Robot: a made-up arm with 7 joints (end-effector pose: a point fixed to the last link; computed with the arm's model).
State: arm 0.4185 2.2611 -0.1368 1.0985 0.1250 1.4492 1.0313
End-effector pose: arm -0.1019 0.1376 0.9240 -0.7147 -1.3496 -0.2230
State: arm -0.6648 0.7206 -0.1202 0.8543 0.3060 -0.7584 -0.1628
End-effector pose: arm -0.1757 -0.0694 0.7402 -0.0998 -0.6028 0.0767
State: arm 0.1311 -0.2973 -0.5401 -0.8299 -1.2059 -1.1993 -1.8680
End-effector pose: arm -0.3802 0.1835 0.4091 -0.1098 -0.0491 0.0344
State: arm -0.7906 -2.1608 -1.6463 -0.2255 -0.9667 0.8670 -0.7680
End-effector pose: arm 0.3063 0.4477 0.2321 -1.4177 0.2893 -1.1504
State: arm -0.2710 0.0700 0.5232 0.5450 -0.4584 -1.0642 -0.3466
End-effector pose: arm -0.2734 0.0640 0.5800 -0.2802 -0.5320 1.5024
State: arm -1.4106 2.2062 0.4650 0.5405 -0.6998 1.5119 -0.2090
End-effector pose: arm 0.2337 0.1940 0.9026 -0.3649 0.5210 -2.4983
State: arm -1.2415 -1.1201 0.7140 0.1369 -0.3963 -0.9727 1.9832
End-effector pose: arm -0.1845 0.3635 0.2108 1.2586 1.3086 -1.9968
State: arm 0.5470 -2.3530 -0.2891 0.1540 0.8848 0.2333 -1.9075
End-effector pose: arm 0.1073 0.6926 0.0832 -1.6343 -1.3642 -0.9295
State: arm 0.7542 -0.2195 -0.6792 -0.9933 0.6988 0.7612 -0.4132
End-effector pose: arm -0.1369 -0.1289 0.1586 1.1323 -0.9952 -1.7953
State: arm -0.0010 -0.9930 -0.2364 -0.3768 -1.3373 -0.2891 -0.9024
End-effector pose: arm -0.2002 0.0165 0.0588 0.9099 -1.2249 1.1119
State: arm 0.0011 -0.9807 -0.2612 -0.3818 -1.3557 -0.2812 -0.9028
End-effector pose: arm -0.2022 0.0148 0.0593 0.9249 -1.2189 1.1195
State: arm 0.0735 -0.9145 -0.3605 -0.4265 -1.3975 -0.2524 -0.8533
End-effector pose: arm -0.2052 -0.0052 0.0780 1.0423 -1.1972 1.1465
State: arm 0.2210 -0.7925 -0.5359 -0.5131 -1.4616 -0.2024 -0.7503
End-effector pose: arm -0.2005 -0.0459 0.1208 1.2630 -1.1439 1.1705
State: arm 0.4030 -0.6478 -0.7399 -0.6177 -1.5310 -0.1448 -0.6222
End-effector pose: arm -0.1774 -0.0939 0.1795 1.5123 -1.0552 1.1573
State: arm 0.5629 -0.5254 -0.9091 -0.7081 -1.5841 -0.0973 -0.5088
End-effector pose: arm -0.1420 -0.1293 0.2338 1.7031 -0.9602 1.1123
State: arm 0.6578 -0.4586 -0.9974 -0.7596 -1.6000 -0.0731 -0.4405
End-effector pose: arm -0.1144 -0.1454 0.2653 1.7972 -0.9003 1.0669
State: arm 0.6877 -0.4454 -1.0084 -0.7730 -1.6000 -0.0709 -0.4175
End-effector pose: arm -0.1055 -0.1487 0.2734 1.8145 -0.8887 1.0615
